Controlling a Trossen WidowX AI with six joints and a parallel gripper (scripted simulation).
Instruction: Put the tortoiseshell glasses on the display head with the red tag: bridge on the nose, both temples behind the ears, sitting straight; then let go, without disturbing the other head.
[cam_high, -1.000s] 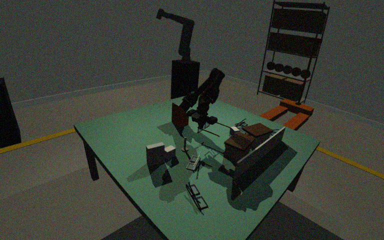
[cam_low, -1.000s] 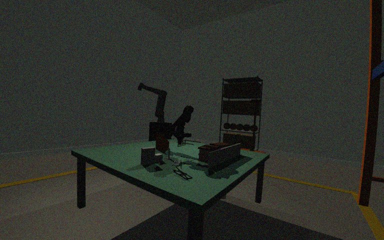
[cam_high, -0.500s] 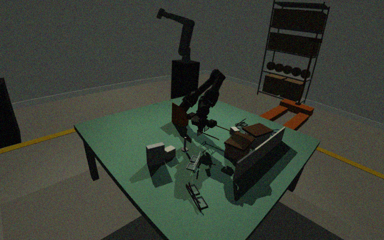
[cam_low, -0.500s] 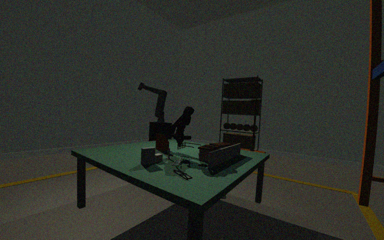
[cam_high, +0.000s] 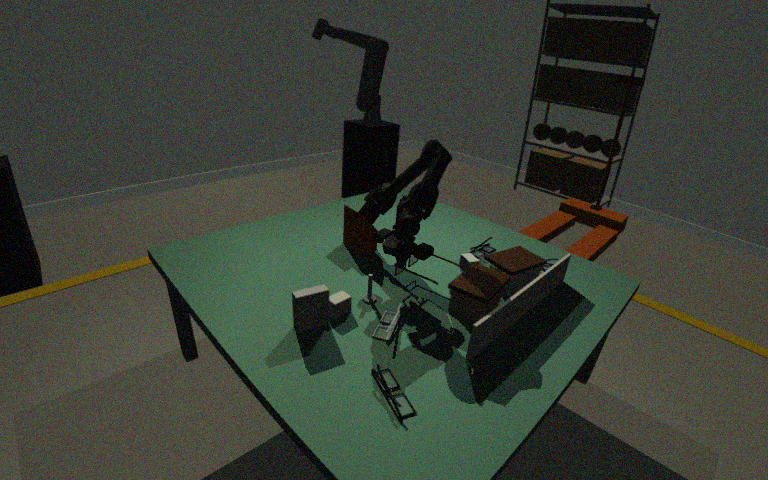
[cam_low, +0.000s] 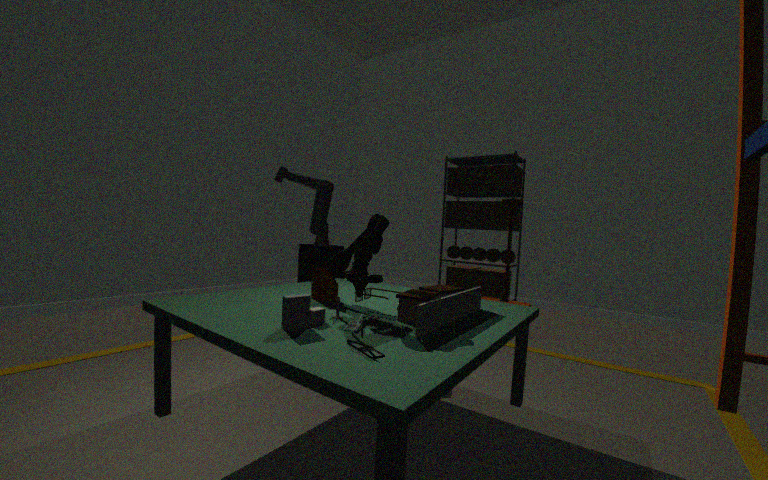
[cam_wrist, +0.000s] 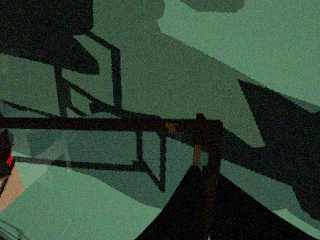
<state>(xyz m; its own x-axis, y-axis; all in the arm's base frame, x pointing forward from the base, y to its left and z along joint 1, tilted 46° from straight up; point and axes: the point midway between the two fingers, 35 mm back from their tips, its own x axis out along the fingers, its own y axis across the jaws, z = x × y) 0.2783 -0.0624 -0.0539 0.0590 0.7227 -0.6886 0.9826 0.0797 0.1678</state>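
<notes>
My gripper tip is now 210 mm short of the brown stepped display head, 80 mm to the right of it and 10 mm above it. The rest, counted from my gripper tip: white panel: 350 mm ahead, 190 mm to the left, 10 mm below; then small stand: 130 mm to the right, 40 mm below.
</notes>
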